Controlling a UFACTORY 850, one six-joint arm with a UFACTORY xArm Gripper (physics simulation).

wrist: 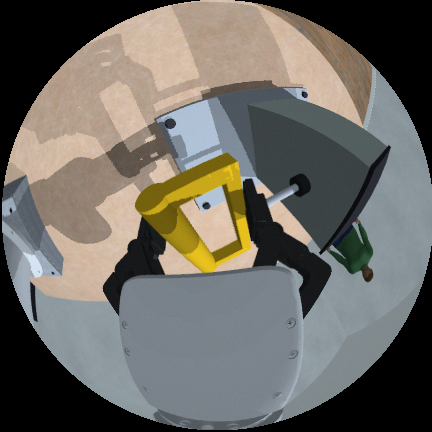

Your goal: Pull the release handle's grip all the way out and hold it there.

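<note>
The release handle (236,200) is a yellow closed loop in the middle of the wrist view, with a thick round grip bar (187,240) along its left side. My gripper (200,197) is shut on the handle, its black fingers standing wide on either side of the loop. The right finger lies along the flat right-hand bar. The left finger is behind the round grip bar and its tip is hidden. A pale bolted base plate (192,135) shows beyond the handle. How the handle joins its mount is hidden.
A dark grey wedge-shaped housing (295,150) stands close on the right, with a silver rod (282,195) ending in a black knob (300,185) before it. A grey metal bracket (37,235) is at the far left. A green-shirted figure (357,252) shows beyond the housing.
</note>
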